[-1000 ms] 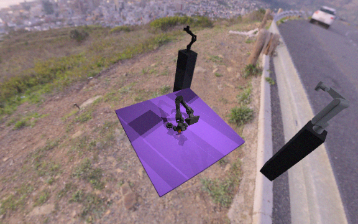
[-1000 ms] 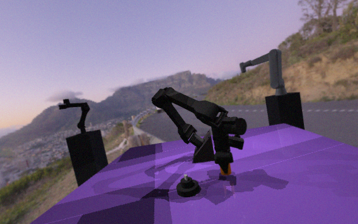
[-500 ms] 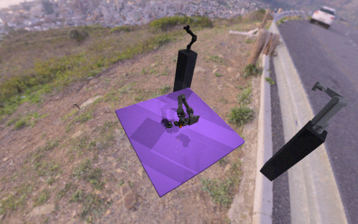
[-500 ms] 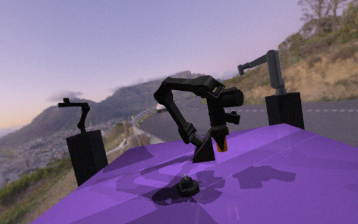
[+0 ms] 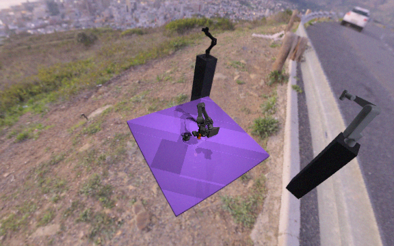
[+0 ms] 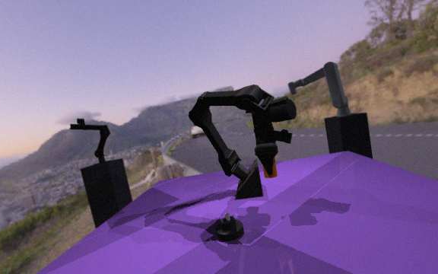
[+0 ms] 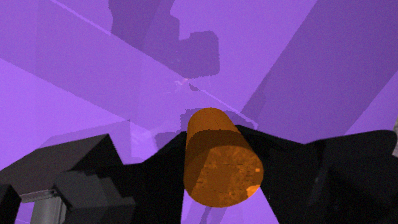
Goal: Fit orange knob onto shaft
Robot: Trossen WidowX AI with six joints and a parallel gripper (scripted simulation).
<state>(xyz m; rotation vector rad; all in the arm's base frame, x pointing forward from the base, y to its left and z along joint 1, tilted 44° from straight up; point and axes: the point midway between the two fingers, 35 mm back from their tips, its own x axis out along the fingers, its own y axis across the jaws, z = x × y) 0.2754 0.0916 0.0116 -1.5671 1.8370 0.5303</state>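
The orange knob is 3 cm above my gripper tip. Round my gripper tip: round pedestal: 16 cm to the right, 12 cm below, 4 cm ahead.
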